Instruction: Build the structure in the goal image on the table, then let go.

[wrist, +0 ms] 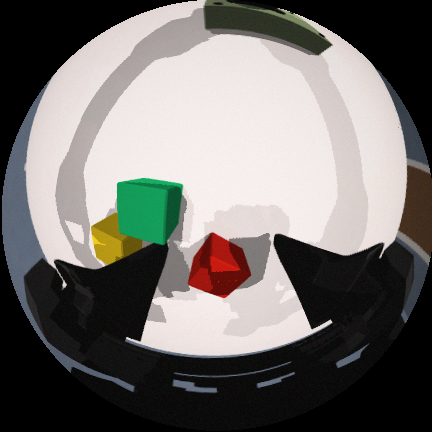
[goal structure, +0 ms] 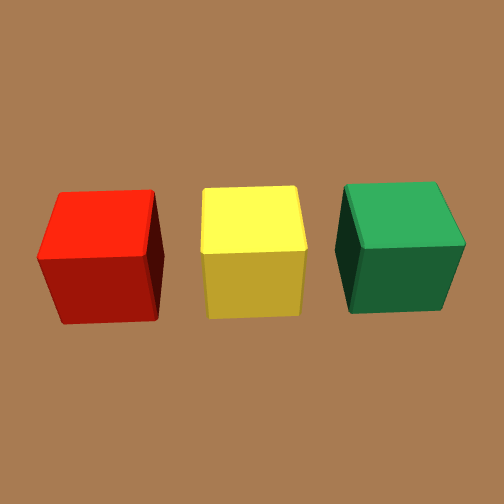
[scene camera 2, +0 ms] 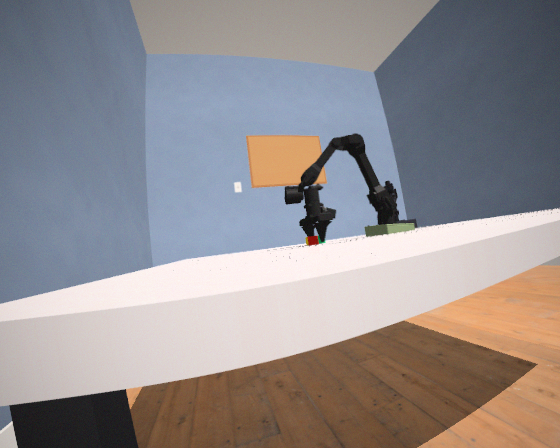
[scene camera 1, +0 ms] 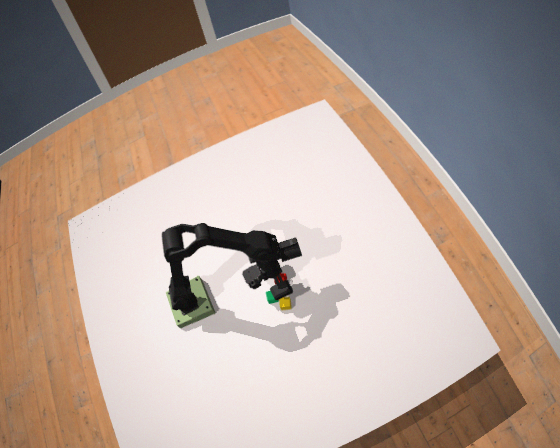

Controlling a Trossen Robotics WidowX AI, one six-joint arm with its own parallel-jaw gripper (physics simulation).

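Pixels of known places: gripper, fingertip midpoint: (wrist: 220, 242) (scene camera 2: 317, 242) (scene camera 1: 276, 281); arm's base, link origin: (scene camera 2: 386, 225) (scene camera 1: 188, 303).
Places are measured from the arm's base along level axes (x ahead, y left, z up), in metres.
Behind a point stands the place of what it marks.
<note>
A red block (scene camera 1: 283, 276) @(x 0.330, y -0.052, z -0.003 m) (scene camera 2: 312, 240) @(x 0.327, y -0.036, z -0.019 m) (wrist: 217, 270) @(x 0.307, y -0.051, z -0.003 m) is on the table, turned at an angle in the wrist view. My gripper (scene camera 2: 317, 238) @(x 0.302, y -0.047, z -0.028 m) (wrist: 220, 242) @(x 0.302, y -0.047, z -0.028 m) is open and low, with its fingers apart on either side of the red block. A green block (scene camera 1: 271, 298) @(x 0.263, y -0.105, z -0.003 m) (scene camera 2: 322, 241) (wrist: 143, 211) @(x 0.266, y -0.089, z -0.003 m) lies outside the left finger in the wrist view, close to its tip. A yellow block (scene camera 1: 285, 303) @(x 0.296, y -0.141, z -0.002 m) (scene camera 2: 307, 241) @(x 0.312, y -0.123, z -0.021 m) (wrist: 111, 244) @(x 0.289, y -0.125, z -0.003 m) lies beside the green one, partly hidden by it and the left finger in the wrist view. Whether those two blocks touch is unclear.
The white table (scene camera 1: 380, 310) @(x 0.556, y -0.301, z -0.036 m) (scene camera 2: 225, 320) @(x 0.677, y 0.647, z -0.049 m) (wrist: 250, 115) @(x 0.206, y -0.023, z -0.035 m) bears the arm's light green base (scene camera 1: 204, 295) @(x 0.066, y 0.001, z 0.005 m) (scene camera 2: 390, 229) @(x 0.059, y 0.082, z -0.019 m) (wrist: 250, 22). The arm reaches from the base over the blocks. Grey arm shadows lie across the table around the blocks.
</note>
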